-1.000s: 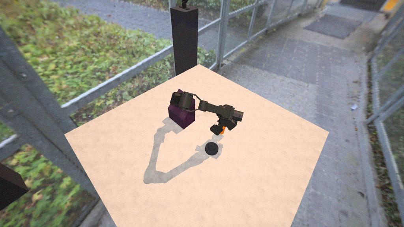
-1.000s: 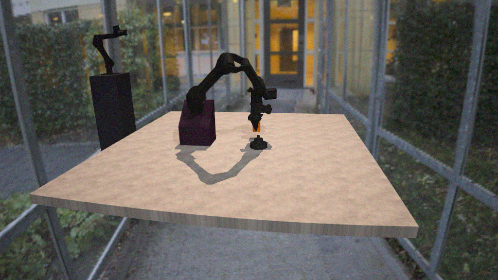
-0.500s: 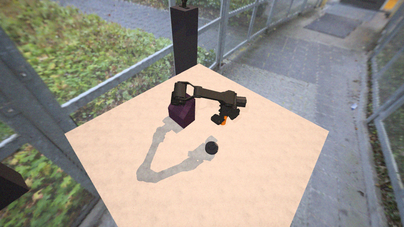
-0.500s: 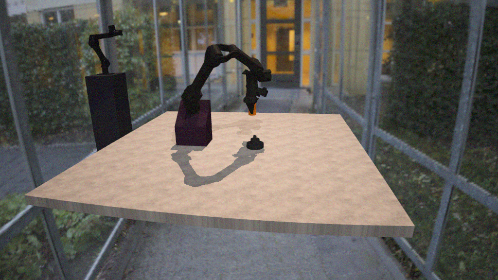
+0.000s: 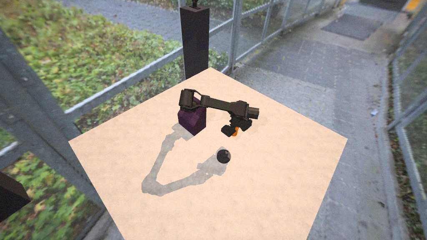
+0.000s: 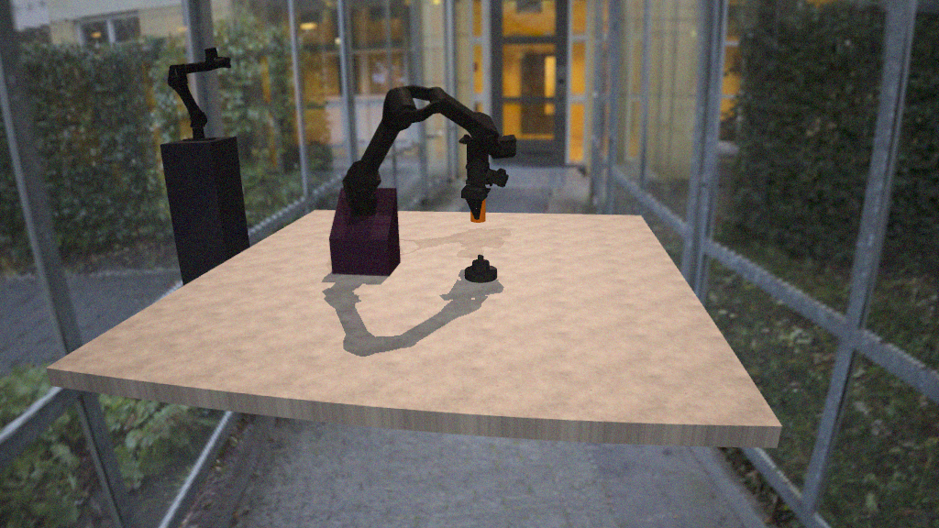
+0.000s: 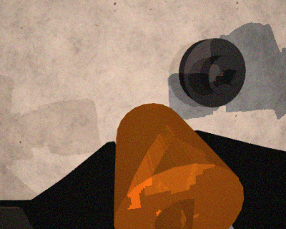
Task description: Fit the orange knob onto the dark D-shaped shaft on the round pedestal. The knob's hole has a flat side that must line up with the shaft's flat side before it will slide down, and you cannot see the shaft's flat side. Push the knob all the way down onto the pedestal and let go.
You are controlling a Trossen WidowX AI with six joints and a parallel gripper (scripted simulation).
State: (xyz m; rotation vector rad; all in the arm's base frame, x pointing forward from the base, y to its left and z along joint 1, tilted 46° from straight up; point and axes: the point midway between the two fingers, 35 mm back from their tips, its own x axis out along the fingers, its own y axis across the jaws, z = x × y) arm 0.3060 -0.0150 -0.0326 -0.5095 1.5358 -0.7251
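Now: the pedestal 1 cm ahead of my gripper tip, 10 cm to the right of it and 10 cm below it. Also, from my gripper tip: orange knob (2 cm above).
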